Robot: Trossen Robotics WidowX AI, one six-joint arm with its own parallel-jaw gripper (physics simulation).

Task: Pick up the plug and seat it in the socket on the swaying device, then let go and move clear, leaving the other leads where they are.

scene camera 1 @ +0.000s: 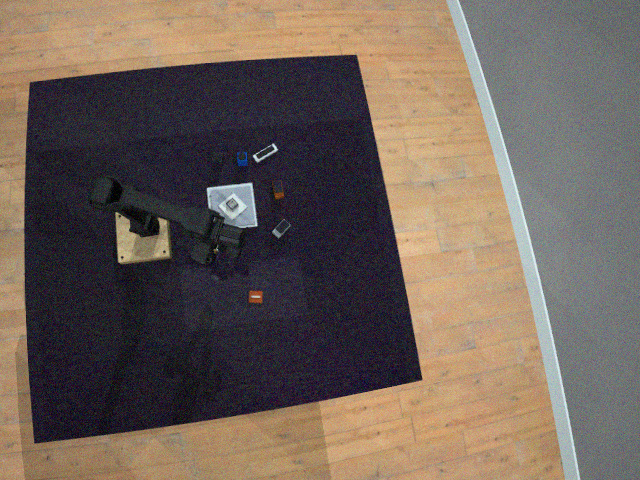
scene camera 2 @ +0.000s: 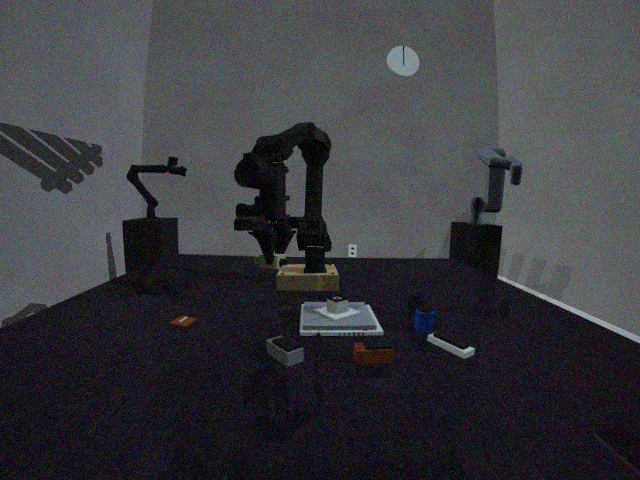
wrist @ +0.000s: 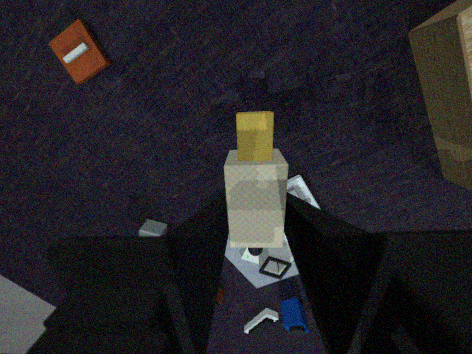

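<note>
The plug (scene camera 2: 279, 259) (wrist: 256, 205), a beige block with a yellow tip (wrist: 255, 136), is between the fingers of my gripper (scene camera 2: 275, 261) (wrist: 254, 198). The gripper is shut on its beige body; in the wrist view the yellow tip points up the picture. In scene camera 1's view the arm mostly hides the plug. The device (scene camera 1: 247, 192) (scene camera 2: 341, 326) (wrist: 257, 281) is a grey-white slab bearing a tilted white plate and a small raised socket (scene camera 1: 232, 204) (scene camera 2: 337, 304) (wrist: 275, 267). The plug is apart from the socket, beside the device and nearer the arm's base.
Around the device lie a grey block (scene camera 1: 281, 228) (scene camera 2: 285, 351), an orange block (scene camera 1: 278, 190) (scene camera 2: 373, 353), a white bar (scene camera 1: 265, 152) (scene camera 2: 450, 346), a blue block (scene camera 1: 241, 158) (scene camera 2: 424, 320) and a dark block (scene camera 1: 218, 157). A flat orange piece (scene camera 1: 255, 297) (scene camera 2: 183, 321) (wrist: 78, 51) lies farther off.
</note>
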